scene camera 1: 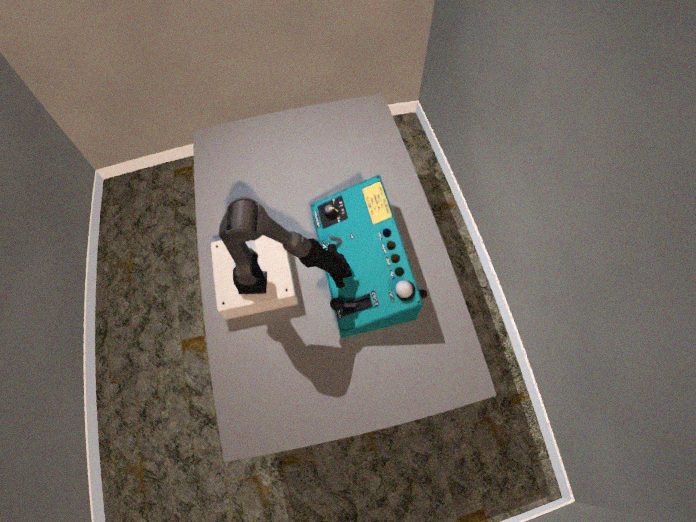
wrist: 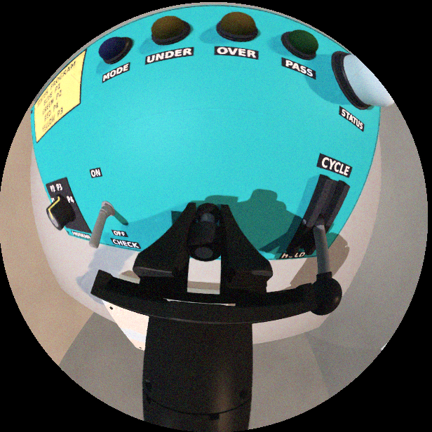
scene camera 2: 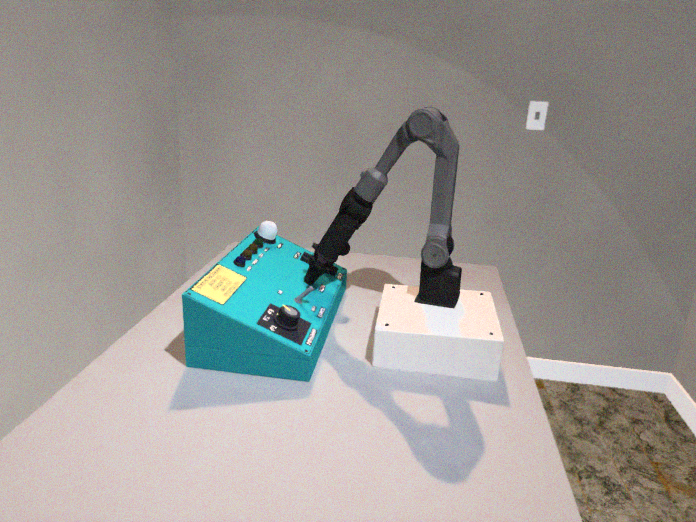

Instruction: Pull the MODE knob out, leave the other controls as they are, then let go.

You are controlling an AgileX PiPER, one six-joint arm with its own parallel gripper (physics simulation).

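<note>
The MODE knob [wrist: 203, 242] is a black round knob near the lower edge of the teal control panel [wrist: 200, 135] [scene camera 1: 359, 252] [scene camera 2: 281, 280], in the middle of the wrist view. My gripper [wrist: 207, 211] [scene camera 1: 341, 280] [scene camera 2: 310, 276] is shut on it, with one black finger on each side. The knob's own label is hidden by the fingers, and the knob cannot be made out in the two scene views. How far its shaft stands out of the panel is hard to tell.
The CHECK toggle [wrist: 101, 225] and PROGRAM dial [wrist: 61, 214] [scene camera 2: 288, 316] are left of the gripper in the wrist view. The CYCLE lever [wrist: 323, 250] is on the right, its ball [wrist: 326, 295] close to the gripper body. Lamps and a white STATUS dome [wrist: 367, 82] [scene camera 1: 404, 289] [scene camera 2: 267, 230] line the far edge.
</note>
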